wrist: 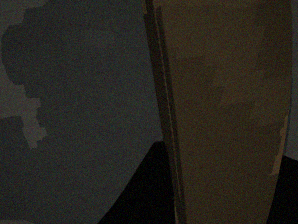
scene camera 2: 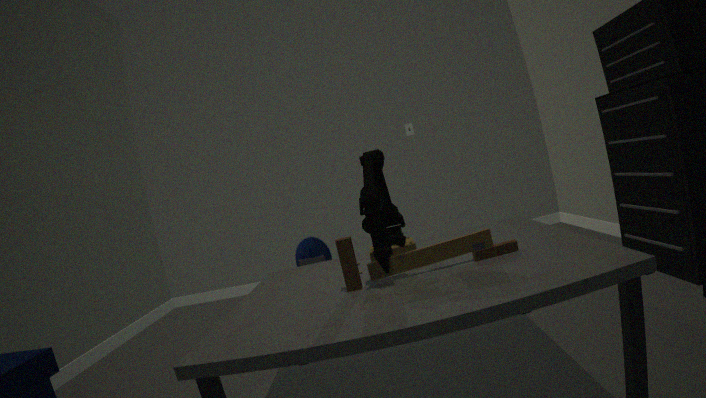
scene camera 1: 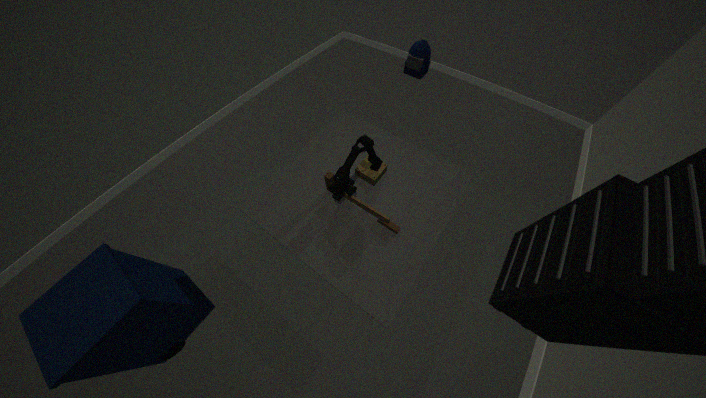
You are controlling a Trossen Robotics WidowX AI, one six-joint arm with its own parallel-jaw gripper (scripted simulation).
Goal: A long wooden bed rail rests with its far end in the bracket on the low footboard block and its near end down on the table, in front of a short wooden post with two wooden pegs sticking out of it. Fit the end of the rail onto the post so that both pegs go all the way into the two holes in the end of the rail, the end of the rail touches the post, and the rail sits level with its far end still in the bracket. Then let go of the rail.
In view: the gripper [scene camera 2: 387,272], a wooden bed rail [scene camera 2: 435,253] and a short wooden post [scene camera 2: 351,273].
The wooden bed rail is seen too in the wrist view [wrist: 219,78]. The gripper is seen too in the wrist view [wrist: 188,146].
